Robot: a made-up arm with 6 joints. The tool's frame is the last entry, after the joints. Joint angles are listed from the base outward.
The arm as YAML. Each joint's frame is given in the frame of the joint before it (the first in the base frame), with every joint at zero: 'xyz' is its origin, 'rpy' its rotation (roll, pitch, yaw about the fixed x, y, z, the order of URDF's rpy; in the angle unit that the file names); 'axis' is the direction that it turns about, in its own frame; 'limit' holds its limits. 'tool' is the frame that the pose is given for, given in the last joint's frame.
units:
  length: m
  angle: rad
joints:
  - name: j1
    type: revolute
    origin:
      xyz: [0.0, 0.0, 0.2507]
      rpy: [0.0, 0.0, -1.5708]
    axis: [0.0, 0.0, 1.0]
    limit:
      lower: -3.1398
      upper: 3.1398
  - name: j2
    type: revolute
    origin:
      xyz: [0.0, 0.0, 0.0]
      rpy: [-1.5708, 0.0, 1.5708]
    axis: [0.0, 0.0, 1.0]
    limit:
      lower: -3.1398
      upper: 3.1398
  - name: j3
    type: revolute
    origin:
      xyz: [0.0, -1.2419, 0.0]
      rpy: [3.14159, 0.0, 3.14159]
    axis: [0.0, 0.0, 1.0]
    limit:
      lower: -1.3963
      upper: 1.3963
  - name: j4
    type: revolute
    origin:
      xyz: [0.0, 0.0, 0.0]
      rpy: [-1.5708, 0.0, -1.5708]
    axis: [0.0, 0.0, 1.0]
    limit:
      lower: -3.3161
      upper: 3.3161
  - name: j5
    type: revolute
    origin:
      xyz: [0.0, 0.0, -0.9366]
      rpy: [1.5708, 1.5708, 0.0]
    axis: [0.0, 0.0, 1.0]
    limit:
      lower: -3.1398
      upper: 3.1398
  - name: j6
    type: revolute
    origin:
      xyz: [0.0, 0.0, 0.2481]
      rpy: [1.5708, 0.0, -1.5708]
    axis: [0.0, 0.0, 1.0]
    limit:
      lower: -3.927
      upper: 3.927
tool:
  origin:
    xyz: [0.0, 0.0, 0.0]
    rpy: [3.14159, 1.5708, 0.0]
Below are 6 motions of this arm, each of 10 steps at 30 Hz.
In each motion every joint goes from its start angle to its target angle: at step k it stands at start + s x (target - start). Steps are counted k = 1, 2, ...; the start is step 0. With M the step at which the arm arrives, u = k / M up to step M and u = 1 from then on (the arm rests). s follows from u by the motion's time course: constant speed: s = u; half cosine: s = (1 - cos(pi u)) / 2; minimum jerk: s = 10 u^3 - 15 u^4 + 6 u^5.
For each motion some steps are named. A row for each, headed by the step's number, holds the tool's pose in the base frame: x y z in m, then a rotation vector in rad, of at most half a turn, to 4 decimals.
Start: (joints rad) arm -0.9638 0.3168 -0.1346 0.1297 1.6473 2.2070
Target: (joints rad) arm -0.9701 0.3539 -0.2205 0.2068 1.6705 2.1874
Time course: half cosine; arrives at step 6
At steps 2, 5, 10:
2: 0.5066 -1.1631 1.0255 -2.4184 0.2351 -1.6910
5: 0.5034 -1.1639 0.9562 -2.4446 0.2283 -1.5727
10: 0.5030 -1.1638 0.9495 -2.4465 0.2274 -1.5612

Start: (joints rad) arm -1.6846 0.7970 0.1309 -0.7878 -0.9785 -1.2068
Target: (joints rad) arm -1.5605 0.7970 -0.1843 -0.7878 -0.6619 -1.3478
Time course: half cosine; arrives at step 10
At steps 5, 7, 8, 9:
5: -0.2470 -1.3848 0.3120 -2.5492 0.3587 1.4111
7: -0.1951 -1.3161 0.2685 -2.4600 0.3779 1.4464
8: -0.1770 -1.2887 0.2540 -2.4266 0.3848 1.4614
9: -0.1658 -1.2708 0.2452 -2.4052 0.3891 1.4714

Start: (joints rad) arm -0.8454 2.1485 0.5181 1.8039 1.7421 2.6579
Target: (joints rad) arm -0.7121 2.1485 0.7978 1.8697 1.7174 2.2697
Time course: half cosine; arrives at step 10
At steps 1, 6, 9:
1: 0.8633 -0.8807 -1.3755 -2.2556 -1.2402 0.1210
6: 1.0577 -0.9084 -1.3276 -2.1351 -1.3742 0.2952
9: 1.1576 -0.9096 -1.2927 -2.0791 -1.4288 0.3915

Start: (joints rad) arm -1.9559 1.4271 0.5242 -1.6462 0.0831 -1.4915
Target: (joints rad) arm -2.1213 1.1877 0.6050 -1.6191 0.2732 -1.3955
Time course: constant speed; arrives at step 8
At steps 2, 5, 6, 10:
2: -0.6761 -1.5291 -0.3532 -1.1835 2.0937 0.6686
5: -0.8054 -1.5463 -0.1846 -1.1088 2.2663 0.6569
6: -0.8477 -1.5465 -0.1264 -1.0781 2.3234 0.6530
10: -0.9301 -1.5382 -0.0074 -1.0080 2.4360 0.6450

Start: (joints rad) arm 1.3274 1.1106 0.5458 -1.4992 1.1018 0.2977
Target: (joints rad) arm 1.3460 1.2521 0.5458 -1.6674 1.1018 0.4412
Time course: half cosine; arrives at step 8
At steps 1, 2, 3, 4, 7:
1: 0.4412 1.7147 0.0823 0.7019 0.2557 0.1105
2: 0.4326 1.7138 0.0549 0.6776 0.2700 0.0970
3: 0.4197 1.7117 0.0142 0.6409 0.2914 0.0770
4: 0.4042 1.7082 -0.0334 0.5974 0.3164 0.0535
7: 0.3659 1.6948 -0.1467 0.4915 0.3760 -0.0021

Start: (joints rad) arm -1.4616 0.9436 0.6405 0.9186 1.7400 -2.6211
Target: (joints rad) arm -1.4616 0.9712 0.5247 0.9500 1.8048 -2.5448
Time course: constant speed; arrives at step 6
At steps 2, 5, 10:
2: 0.0660 -1.9646 0.8349 1.2960 -0.5150 0.5044
5: 0.0689 -1.9629 0.7555 1.3204 -0.5107 0.5000
10: 0.0698 -1.9613 0.7291 1.3286 -0.5096 0.4990

